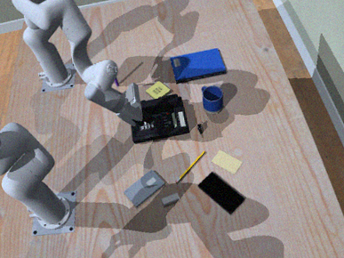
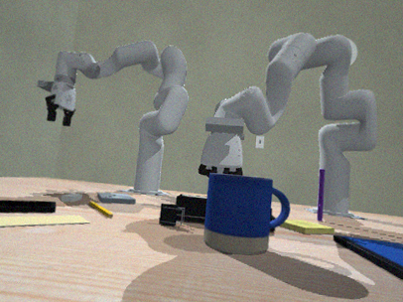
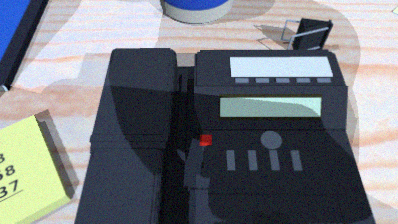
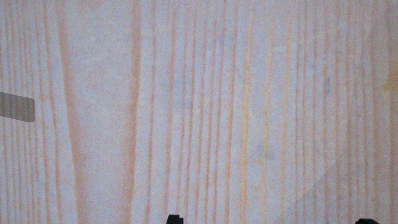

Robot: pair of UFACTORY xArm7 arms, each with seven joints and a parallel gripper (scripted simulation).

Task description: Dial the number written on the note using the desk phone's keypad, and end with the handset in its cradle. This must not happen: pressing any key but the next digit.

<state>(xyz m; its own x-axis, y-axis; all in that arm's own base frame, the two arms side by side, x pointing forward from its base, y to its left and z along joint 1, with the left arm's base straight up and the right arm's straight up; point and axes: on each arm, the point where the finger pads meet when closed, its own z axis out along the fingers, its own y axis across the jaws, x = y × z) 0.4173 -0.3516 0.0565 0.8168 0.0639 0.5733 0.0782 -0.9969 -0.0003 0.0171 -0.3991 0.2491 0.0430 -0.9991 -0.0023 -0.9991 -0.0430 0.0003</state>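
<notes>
The handset is 70 mm to the left of my left hand, 30 mm ahead of it and 10 mm below it. The rest, counted from my left hand: binder clip (190 mm ahead, 60 mm to the right, 40 mm below); purple stick (250 mm to the left, 120 mm behind, 10 mm above); yellow note (170 mm to the left, 50 mm below, 50 mm ahead).
</notes>
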